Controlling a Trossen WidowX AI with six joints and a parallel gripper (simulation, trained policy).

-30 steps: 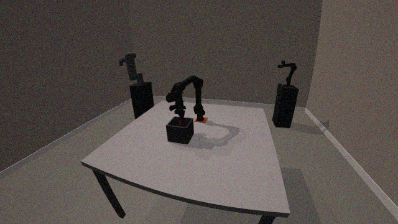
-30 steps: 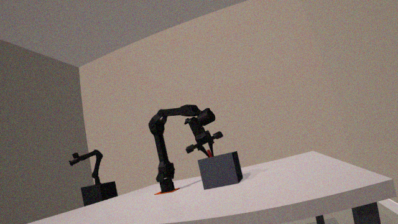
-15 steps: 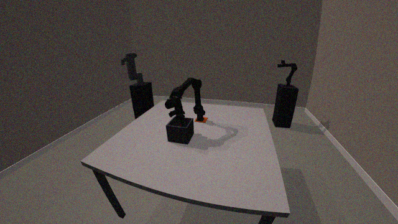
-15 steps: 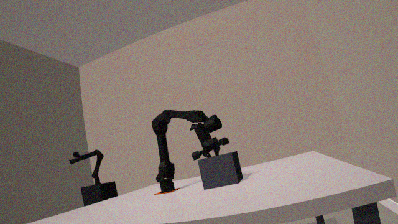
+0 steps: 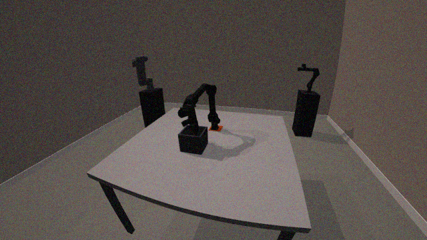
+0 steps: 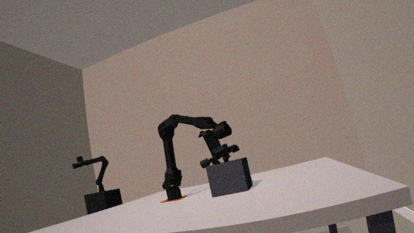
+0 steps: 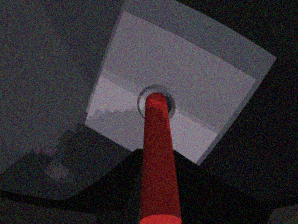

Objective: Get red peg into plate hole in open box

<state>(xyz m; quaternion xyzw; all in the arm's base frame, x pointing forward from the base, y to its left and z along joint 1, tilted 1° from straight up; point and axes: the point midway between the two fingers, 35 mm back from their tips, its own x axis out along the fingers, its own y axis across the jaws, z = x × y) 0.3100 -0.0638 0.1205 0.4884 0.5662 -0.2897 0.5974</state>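
My gripper tip is now 10 mm to the left of the red peg and 10 mm below it.
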